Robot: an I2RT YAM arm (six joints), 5 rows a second.
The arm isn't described. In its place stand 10 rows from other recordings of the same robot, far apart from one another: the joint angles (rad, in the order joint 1, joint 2, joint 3, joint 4, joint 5, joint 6), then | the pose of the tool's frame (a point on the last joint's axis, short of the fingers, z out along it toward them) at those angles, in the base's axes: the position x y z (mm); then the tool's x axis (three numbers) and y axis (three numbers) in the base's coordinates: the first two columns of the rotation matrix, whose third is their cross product.
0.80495 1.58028 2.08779 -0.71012 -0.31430 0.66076 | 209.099 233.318 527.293 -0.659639 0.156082 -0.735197 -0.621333 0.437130 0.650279
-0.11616 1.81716 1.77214 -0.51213 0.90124 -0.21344 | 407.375 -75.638 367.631 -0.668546 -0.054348 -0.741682 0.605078 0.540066 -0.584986
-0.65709 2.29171 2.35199 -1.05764 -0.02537 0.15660 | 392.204 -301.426 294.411 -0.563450 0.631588 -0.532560 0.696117 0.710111 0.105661
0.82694 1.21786 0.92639 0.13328 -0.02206 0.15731 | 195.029 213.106 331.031 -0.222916 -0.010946 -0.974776 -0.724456 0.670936 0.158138
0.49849 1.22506 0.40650 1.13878 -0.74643 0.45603 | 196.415 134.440 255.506 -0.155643 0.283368 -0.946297 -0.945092 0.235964 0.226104
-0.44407 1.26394 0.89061 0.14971 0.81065 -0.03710 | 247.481 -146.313 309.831 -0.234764 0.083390 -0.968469 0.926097 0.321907 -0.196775
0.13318 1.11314 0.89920 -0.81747 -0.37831 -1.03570 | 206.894 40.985 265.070 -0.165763 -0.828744 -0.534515 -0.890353 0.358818 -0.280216
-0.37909 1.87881 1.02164 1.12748 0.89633 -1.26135 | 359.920 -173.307 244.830 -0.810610 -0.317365 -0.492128 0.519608 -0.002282 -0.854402
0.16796 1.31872 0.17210 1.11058 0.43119 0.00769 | 215.392 21.430 166.733 -0.033525 0.001401 -0.999437 0.260199 0.965527 -0.007374
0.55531 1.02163 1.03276 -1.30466 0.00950 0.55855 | 133.175 82.229 295.994 -0.971290 0.021022 -0.236970 -0.012065 0.990454 0.137315
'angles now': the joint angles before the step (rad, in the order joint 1, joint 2, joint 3, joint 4, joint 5, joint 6). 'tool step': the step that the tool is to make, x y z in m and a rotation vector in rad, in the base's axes. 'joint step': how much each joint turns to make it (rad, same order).
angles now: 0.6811, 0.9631, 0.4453, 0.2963, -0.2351, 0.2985
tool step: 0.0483, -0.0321, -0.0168, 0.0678, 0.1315, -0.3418
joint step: -0.2192, 0.1498, 0.0146, 0.0911, 0.0888, 0.1563
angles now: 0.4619, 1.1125, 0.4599, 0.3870, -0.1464, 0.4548
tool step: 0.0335, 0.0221, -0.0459, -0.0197, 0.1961, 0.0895
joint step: 0.0044, 0.3118, 0.0694, 0.0653, -0.1040, 0.0369
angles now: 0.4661, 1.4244, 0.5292, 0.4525, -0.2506, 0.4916
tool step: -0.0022, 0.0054, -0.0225, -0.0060, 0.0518, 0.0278
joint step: 0.0187, 0.0780, -0.0283, 0.0608, -0.0163, 0.0128
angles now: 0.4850, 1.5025, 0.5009, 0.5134, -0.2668, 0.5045
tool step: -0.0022, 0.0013, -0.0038, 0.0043, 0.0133, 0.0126
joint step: 0.0066, 0.0090, -0.0089, 0.0098, -0.0101, 0.0062
